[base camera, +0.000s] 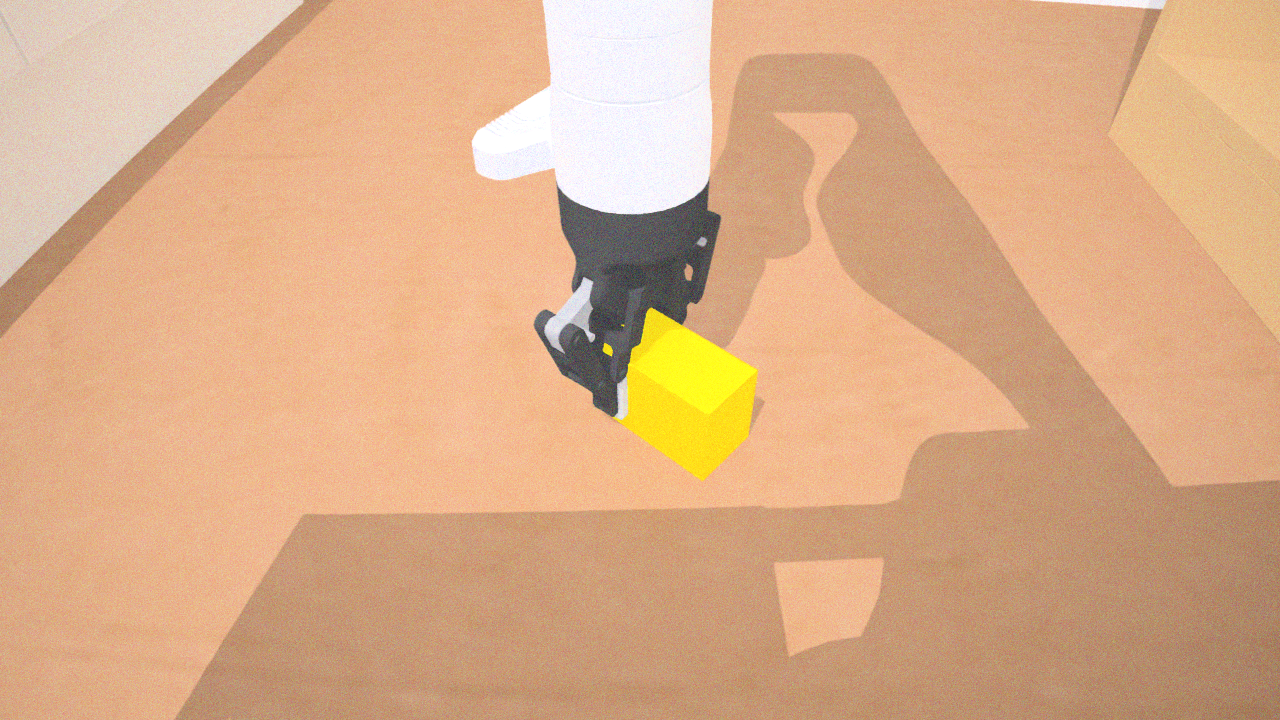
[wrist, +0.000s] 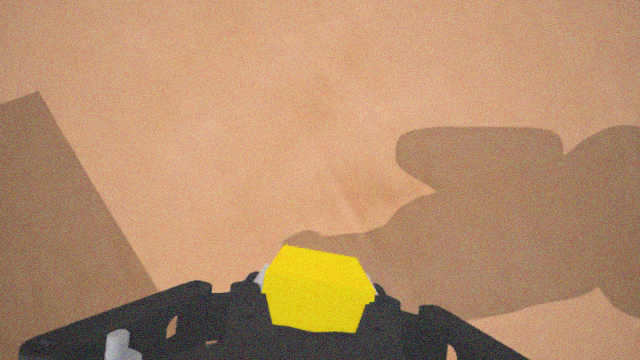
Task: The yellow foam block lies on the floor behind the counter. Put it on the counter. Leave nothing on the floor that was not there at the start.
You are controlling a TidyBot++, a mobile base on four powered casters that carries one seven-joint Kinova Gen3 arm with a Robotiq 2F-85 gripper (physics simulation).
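Frame: origin at the arm's base, x ahead, y left, z up, level; centimetres.
Where they show: gripper, fingertip midpoint: (base camera: 638, 386) (wrist: 315, 286).
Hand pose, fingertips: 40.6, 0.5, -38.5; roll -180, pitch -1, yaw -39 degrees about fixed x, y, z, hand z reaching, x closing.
Things, the pixels of their top centre, and the offset from my fingertips, as dx, dy, dz. "spot": a spot on its surface instead. Level surfaces: height alone.
- yellow foam block, middle of its top: (base camera: 671, 353) -1.9, -2.0, +4.8
- floor, its level: dz -1.2
- pale panelled face, surface spot: (base camera: 116, 107) spot: +37.3, +53.6, +4.0
- light wooden box-like piece, surface spot: (base camera: 1190, 170) spot: +21.9, -50.3, +2.9
The yellow foam block (base camera: 684, 407) (wrist: 316, 272) lies on the floor (base camera: 402, 402) (wrist: 225, 125), near the middle of the base camera view. My gripper (base camera: 646, 360) (wrist: 315, 286) points down and is shut on the block, with a finger against each side. One end of the block sticks out from the fingers toward the base camera. The far fingertip is mostly hidden behind the block in the base camera view. I cannot make out a counter top in either view.
A pale panelled face (base camera: 116, 107) runs along the left side of the base camera view. A light wooden box-like piece (base camera: 1190, 170) stands at the upper right. Shadows of the arm and base fall across the floor on the right and in front.
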